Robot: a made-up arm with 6 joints. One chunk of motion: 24 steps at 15 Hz.
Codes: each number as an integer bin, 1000 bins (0 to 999) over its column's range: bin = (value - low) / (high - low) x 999, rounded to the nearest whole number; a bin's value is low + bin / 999 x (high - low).
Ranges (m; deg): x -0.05..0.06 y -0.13..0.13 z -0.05..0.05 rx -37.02..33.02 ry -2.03..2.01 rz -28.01..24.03
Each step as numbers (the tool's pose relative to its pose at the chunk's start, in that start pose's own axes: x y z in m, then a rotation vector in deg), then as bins.
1 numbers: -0.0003 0.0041 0.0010 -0.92 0.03 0.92
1 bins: 451 515 509 515 509 555
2 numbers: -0.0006 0.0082 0.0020 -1.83 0.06 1.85
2 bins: 449 531 519 502 517 573
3 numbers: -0.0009 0.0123 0.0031 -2.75 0.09 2.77
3 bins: 446 547 530 489 524 591
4 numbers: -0.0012 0.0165 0.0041 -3.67 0.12 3.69
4 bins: 443 563 540 476 532 609
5 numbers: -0.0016 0.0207 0.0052 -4.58 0.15 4.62
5 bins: 440 579 551 463 539 626
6 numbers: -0.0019 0.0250 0.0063 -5.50 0.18 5.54
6 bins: 437 596 562 450 546 644
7 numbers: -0.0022 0.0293 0.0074 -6.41 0.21 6.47
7 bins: 434 612 573 437 554 662
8 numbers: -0.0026 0.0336 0.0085 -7.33 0.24 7.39
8 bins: 430 629 584 423 561 680
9 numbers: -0.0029 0.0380 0.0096 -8.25 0.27 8.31
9 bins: 428 646 595 410 569 697
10 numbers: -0.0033 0.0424 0.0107 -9.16 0.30 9.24
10 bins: 424 662 606 397 576 715
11 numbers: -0.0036 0.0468 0.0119 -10.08 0.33 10.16
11 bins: 421 679 618 384 584 733
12 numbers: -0.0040 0.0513 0.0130 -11.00 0.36 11.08
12 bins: 418 697 629 371 591 750
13 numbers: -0.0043 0.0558 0.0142 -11.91 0.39 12.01
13 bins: 415 714 641 358 598 768
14 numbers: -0.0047 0.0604 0.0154 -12.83 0.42 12.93
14 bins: 411 732 653 345 606 786
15 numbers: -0.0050 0.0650 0.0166 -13.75 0.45 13.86
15 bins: 409 749 665 332 613 804
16 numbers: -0.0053 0.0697 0.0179 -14.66 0.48 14.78
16 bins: 406 767 678 319 621 821
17 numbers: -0.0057 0.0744 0.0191 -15.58 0.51 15.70
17 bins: 402 785 690 306 628 839
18 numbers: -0.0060 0.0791 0.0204 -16.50 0.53 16.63
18 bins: 400 803 703 293 633 857
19 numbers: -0.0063 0.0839 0.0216 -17.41 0.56 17.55
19 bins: 397 822 715 280 640 875
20 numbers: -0.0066 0.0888 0.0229 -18.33 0.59 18.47
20 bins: 394 841 728 267 648 892
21 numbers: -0.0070 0.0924 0.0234 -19.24 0.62 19.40
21 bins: 391 855 733 254 655 910
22 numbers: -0.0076 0.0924 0.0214 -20.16 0.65 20.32
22 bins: 385 855 713 240 663 928
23 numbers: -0.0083 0.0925 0.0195 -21.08 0.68 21.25
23 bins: 379 855 694 227 670 946
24 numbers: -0.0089 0.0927 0.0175 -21.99 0.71 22.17
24 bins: 373 856 674 214 678 963
